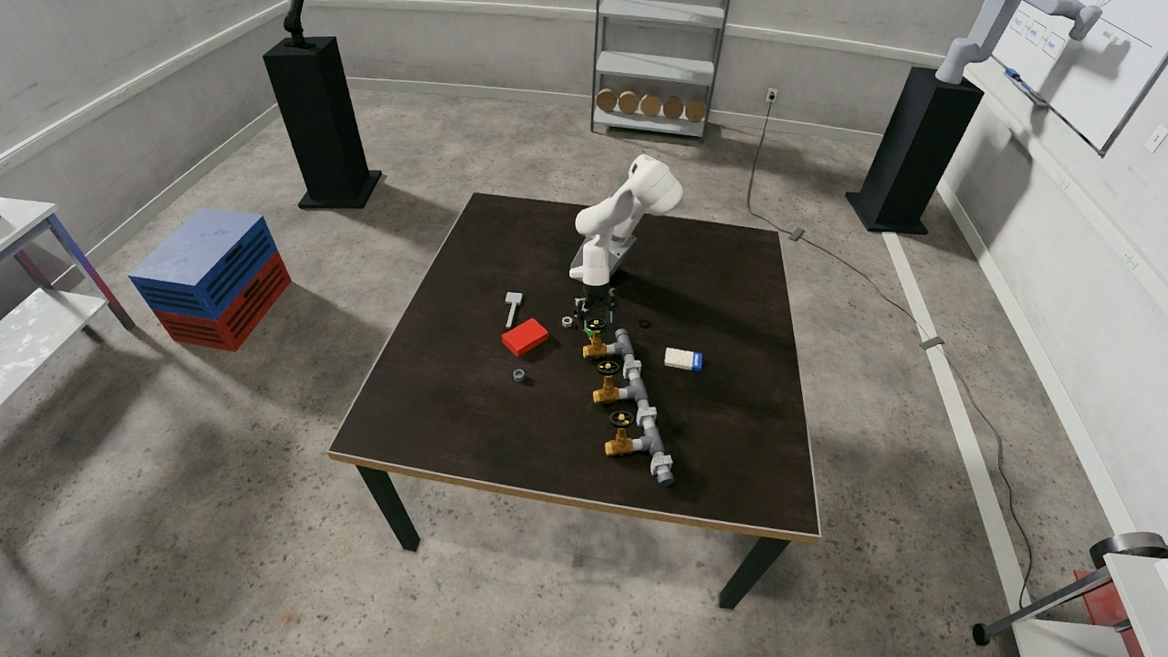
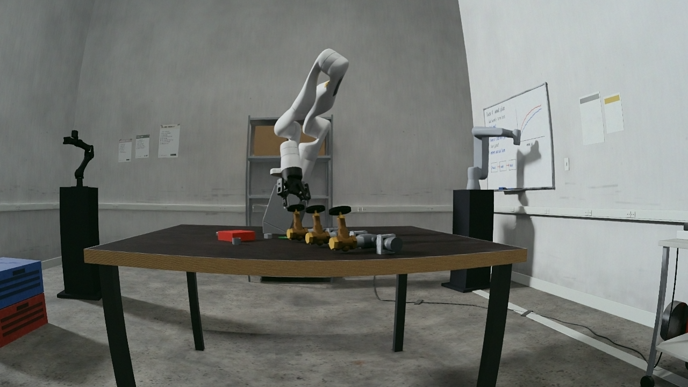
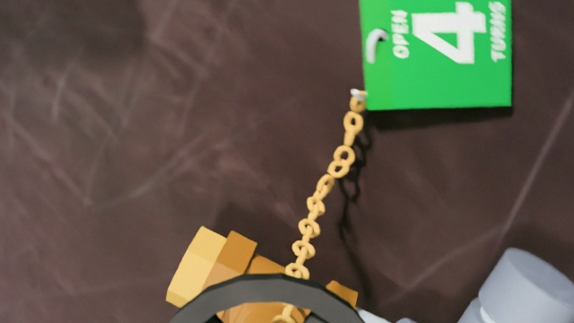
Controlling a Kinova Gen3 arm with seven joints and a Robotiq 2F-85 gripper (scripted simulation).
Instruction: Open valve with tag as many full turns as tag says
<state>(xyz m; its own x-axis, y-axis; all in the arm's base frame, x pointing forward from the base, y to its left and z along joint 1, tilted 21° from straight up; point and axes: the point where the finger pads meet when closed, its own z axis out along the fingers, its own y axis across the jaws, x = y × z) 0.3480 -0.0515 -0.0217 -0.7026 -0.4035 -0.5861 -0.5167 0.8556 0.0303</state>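
The green tag is 110 mm below my hand, 90 mm behind it and 20 mm to the right of it. The rest, counted from my hand: white-and-blue box: 270 mm to the left, 110 mm below, 40 mm ahead; red block: 220 mm to the right, 100 mm below, 30 mm behind; small grey ring: 220 mm to the right, 120 mm ahead, 110 mm below.
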